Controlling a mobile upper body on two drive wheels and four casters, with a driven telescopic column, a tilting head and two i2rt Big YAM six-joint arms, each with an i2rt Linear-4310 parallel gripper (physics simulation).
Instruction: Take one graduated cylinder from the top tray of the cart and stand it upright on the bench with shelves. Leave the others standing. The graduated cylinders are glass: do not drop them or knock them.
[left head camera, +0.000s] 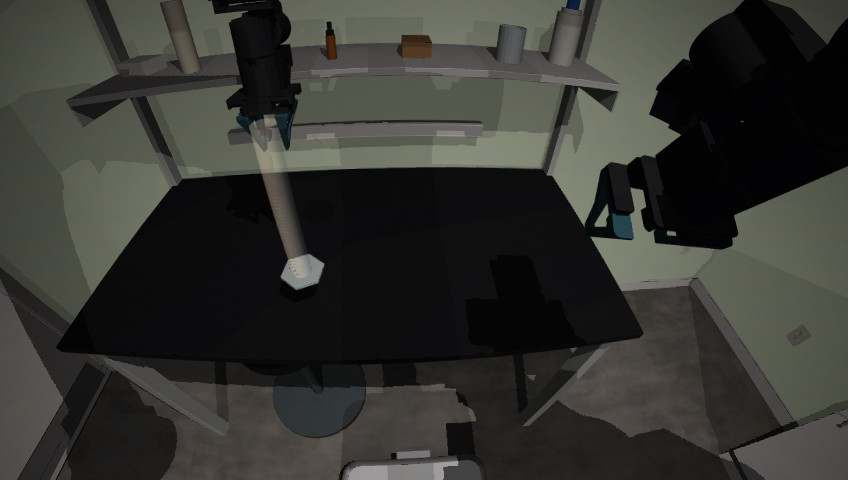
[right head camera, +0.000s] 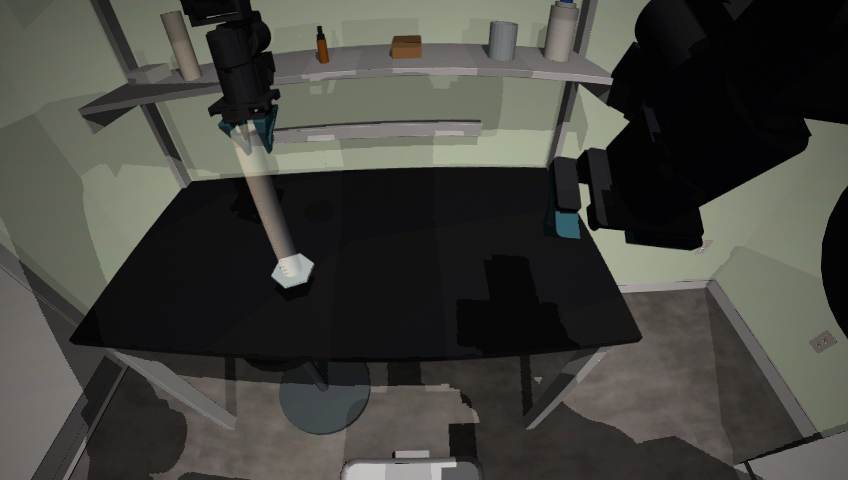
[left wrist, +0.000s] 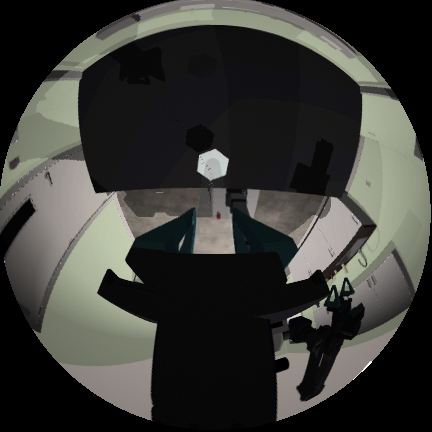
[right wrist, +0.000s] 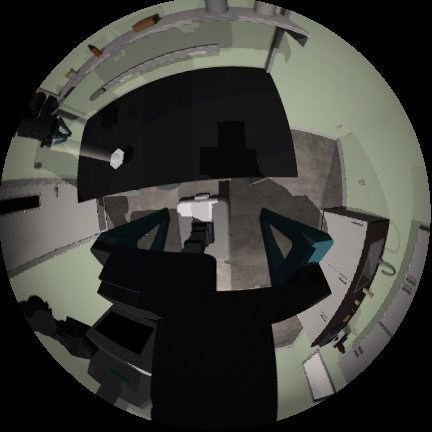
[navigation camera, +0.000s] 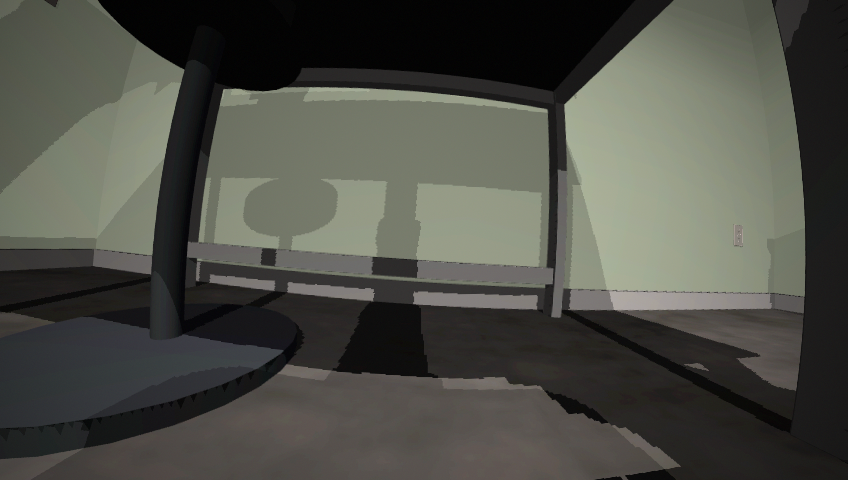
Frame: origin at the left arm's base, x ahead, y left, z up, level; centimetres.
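Seen in the pictures: left gripper, fingertip midpoint: (left head camera: 276, 149) (right head camera: 260, 153) (left wrist: 213, 212) (right wrist: 68, 136); right gripper, fingertip midpoint: (left head camera: 622, 234) (right head camera: 587, 233) (left wrist: 339, 280) (right wrist: 214, 212); right arm's base, origin of the base link: (left wrist: 302, 330).
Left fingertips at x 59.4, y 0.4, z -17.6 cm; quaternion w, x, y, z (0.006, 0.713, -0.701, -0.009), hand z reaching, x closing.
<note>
Offsets run from my left fingertips to a thing's top centre. "spot": to the spot under its first point.
A clear graduated cylinder @(dy +0.2, dx -3.1, dz +6.0 cm) (left head camera: 282, 205) (right head camera: 267, 205) with a pale hexagonal base hangs roughly upright, base down; its base also shows in the left wrist view (left wrist: 213, 165) and right wrist view (right wrist: 117, 159). My left gripper (left head camera: 271, 140) (right head camera: 259, 147) (left wrist: 213, 212) is shut on its upper part. The base is over the black top of the bench with shelves (left head camera: 386, 267) (right head camera: 380, 267) (left wrist: 260, 120) (right wrist: 175, 125); its shadow lies apart from it, so it looks raised. My right gripper (left head camera: 644, 235) (right wrist: 214, 212) is open and empty, near the bench's right side. I cannot make out the cart or other graduated cylinders.
The shelf (left head camera: 368, 65) (right head camera: 357, 68) above the bench's back bears a tall beige cylinder @(spot: dy +34.7, dx +37.5, dz +14.3 cm) (left head camera: 180, 38), a small amber bottle @(dy -3.8, dx +39.1, dz +14.5 cm) (left head camera: 330, 42), a brown box @(dy -25.3, dx +44.0, dz +9.3 cm) (left head camera: 416, 46), a grey container @(dy -50.0, dx +40.7, dz +14.3 cm) (left head camera: 511, 44) and a blue-capped bottle @(spot: dy -65.5, dx +41.4, dz +12.9 cm) (left head camera: 565, 38). A round stool base (left head camera: 318, 410) (navigation camera: 119, 368) stands below the bench.
</note>
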